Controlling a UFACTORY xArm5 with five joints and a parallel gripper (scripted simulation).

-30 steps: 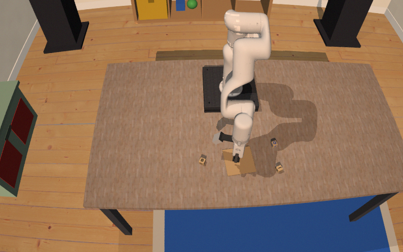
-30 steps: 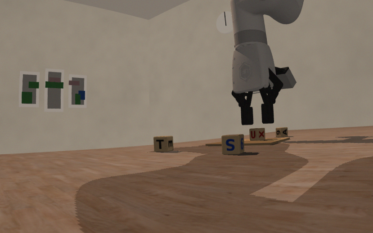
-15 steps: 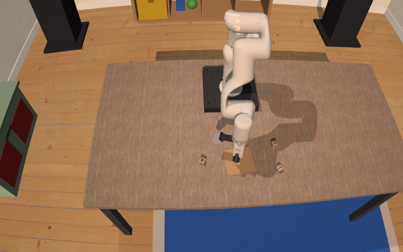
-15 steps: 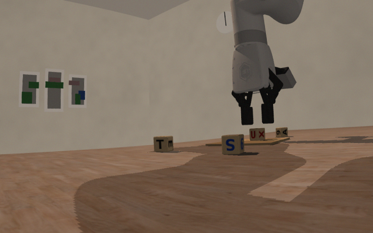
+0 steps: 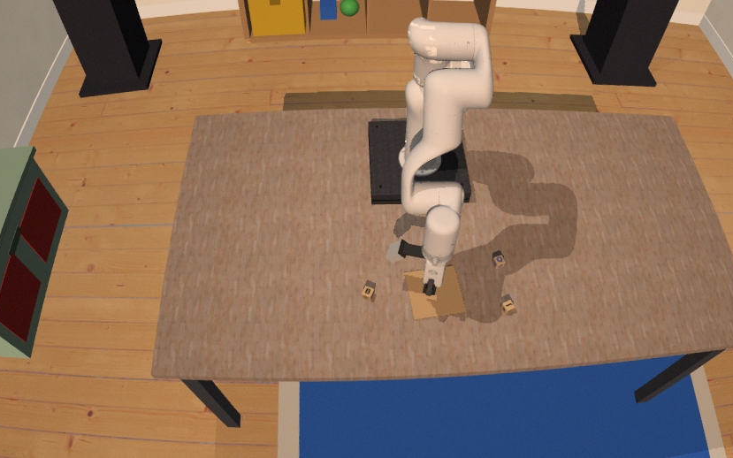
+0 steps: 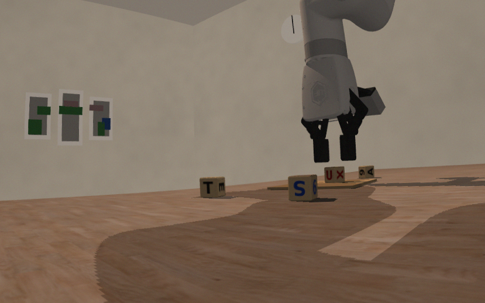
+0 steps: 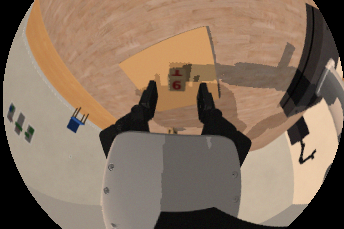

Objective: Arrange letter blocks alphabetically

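The letter block lies 40 mm below my hand. Also, from my hand: tan mat (10 mm ahead, 10 mm to the left, 50 mm below).
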